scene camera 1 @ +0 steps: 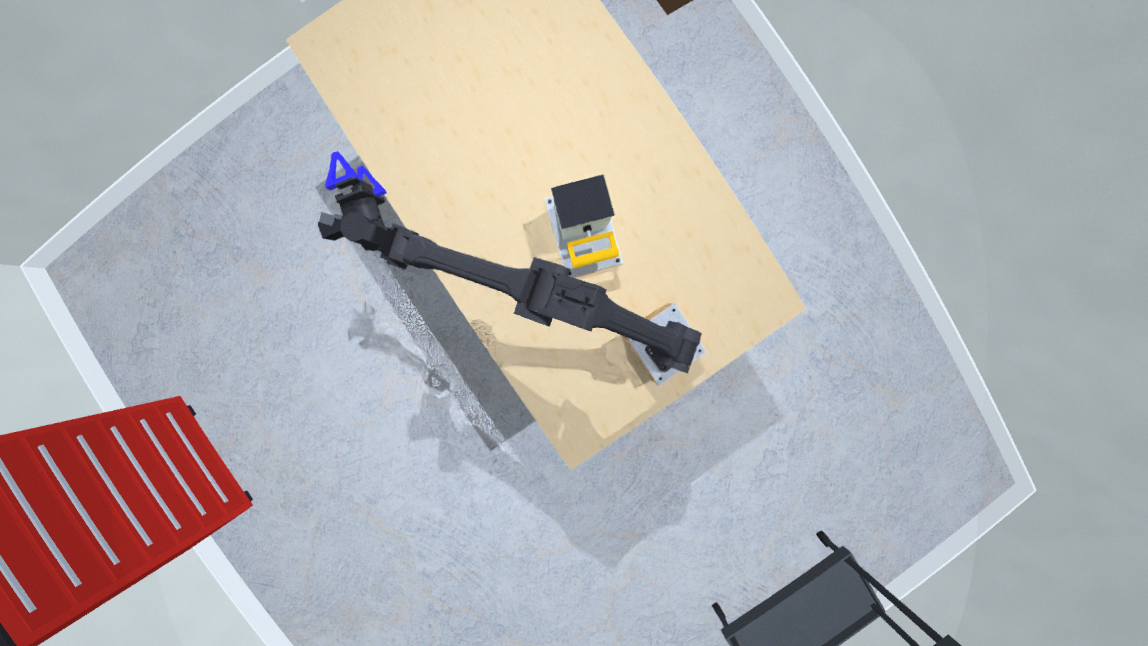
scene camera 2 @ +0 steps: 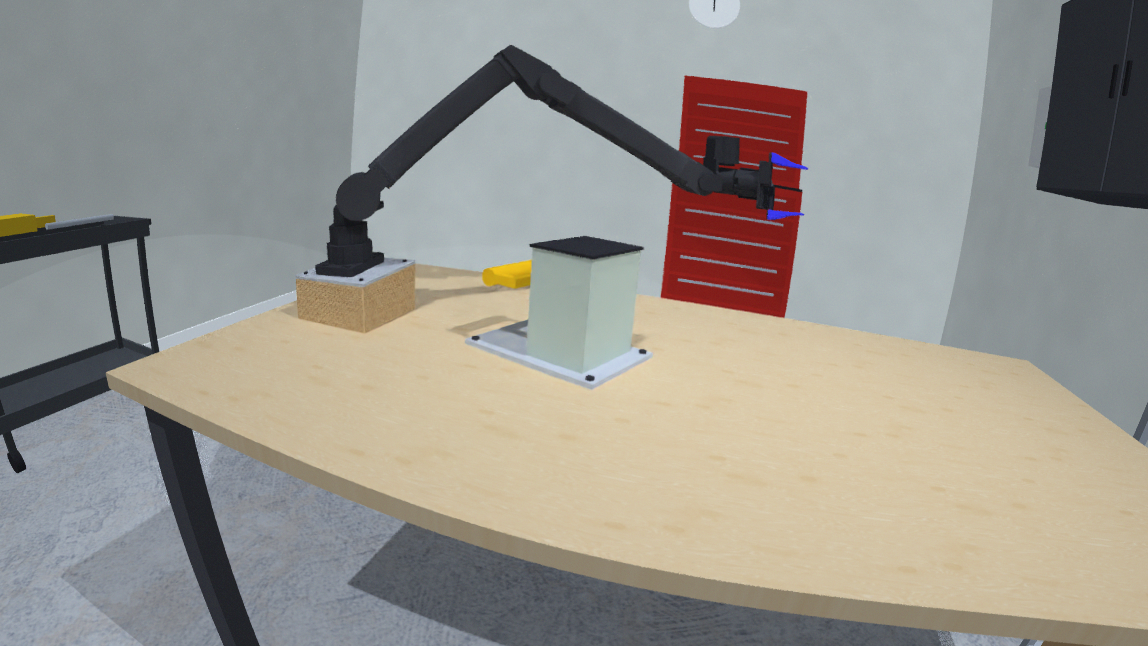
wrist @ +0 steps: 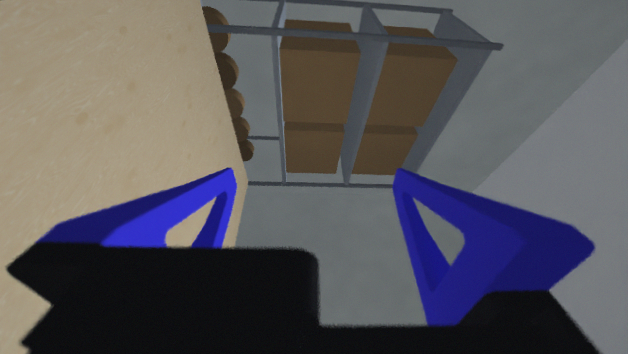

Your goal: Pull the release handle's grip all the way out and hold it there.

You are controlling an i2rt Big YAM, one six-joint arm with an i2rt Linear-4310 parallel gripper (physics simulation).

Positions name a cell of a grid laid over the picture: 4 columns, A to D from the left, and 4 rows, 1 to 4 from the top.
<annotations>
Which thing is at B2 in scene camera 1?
The gripper.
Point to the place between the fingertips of the gripper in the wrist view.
At C3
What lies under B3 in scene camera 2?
A grey base plate.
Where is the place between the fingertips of the gripper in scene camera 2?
At C2
</annotations>
